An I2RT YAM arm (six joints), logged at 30 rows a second.
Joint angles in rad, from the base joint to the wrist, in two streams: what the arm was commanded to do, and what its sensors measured. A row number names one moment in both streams.
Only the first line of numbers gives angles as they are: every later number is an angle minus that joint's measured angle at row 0.
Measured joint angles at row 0: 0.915 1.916 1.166 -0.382 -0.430 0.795
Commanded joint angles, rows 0 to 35: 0.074 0.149 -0.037 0.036 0.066 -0.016; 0.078 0.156 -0.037 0.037 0.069 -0.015; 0.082 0.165 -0.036 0.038 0.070 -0.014; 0.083 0.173 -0.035 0.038 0.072 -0.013; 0.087 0.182 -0.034 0.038 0.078 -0.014; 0.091 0.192 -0.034 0.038 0.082 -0.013; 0.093 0.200 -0.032 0.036 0.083 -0.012; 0.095 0.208 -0.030 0.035 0.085 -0.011; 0.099 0.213 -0.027 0.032 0.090 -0.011; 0.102 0.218 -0.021 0.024 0.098 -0.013; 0.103 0.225 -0.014 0.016 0.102 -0.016; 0.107 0.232 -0.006 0.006 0.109 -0.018; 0.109 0.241 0.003 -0.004 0.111 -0.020; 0.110 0.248 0.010 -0.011 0.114 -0.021; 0.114 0.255 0.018 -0.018 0.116 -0.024; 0.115 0.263 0.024 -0.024 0.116 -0.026; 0.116 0.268 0.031 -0.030 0.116 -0.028; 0.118 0.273 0.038 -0.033 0.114 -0.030; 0.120 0.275 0.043 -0.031 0.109 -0.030; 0.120 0.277 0.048 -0.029 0.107 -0.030; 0.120 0.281 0.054 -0.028 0.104 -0.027; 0.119 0.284 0.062 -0.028 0.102 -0.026; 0.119 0.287 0.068 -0.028 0.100 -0.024; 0.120 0.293 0.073 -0.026 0.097 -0.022; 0.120 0.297 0.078 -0.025 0.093 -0.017; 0.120 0.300 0.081 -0.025 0.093 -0.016; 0.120 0.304 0.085 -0.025 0.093 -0.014; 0.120 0.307 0.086 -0.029 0.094 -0.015; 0.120 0.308 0.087 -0.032 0.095 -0.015; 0.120 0.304 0.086 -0.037 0.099 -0.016; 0.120 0.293 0.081 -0.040 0.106 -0.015; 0.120 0.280 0.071 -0.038 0.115 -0.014; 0.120 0.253 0.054 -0.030 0.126 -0.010; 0.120 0.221 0.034 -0.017 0.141 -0.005; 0.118 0.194 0.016 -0.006 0.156 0.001; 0.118 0.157 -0.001 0.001 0.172 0.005
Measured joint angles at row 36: 0.032 0.040 0.106 -0.163 0.074 -0.006
